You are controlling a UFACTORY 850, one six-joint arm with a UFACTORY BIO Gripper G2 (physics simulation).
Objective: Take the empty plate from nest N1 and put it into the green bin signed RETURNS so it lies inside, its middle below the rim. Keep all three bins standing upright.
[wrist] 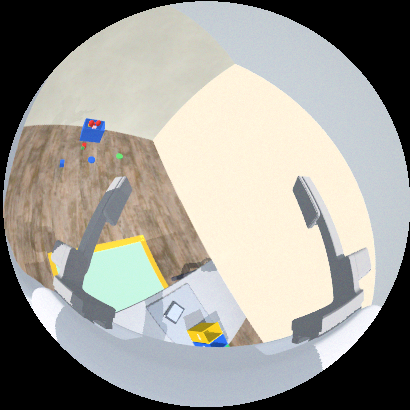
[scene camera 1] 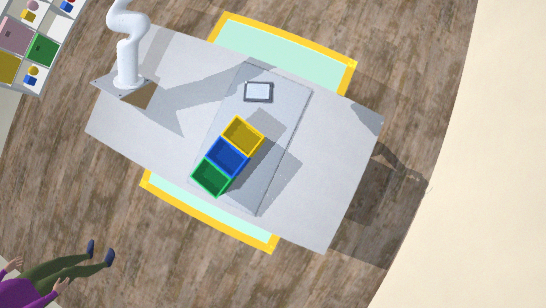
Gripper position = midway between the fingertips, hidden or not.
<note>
I see my gripper (wrist: 209,178), a yellow bin (scene camera 1: 239,133) and a green bin (scene camera 1: 211,178).
</note>
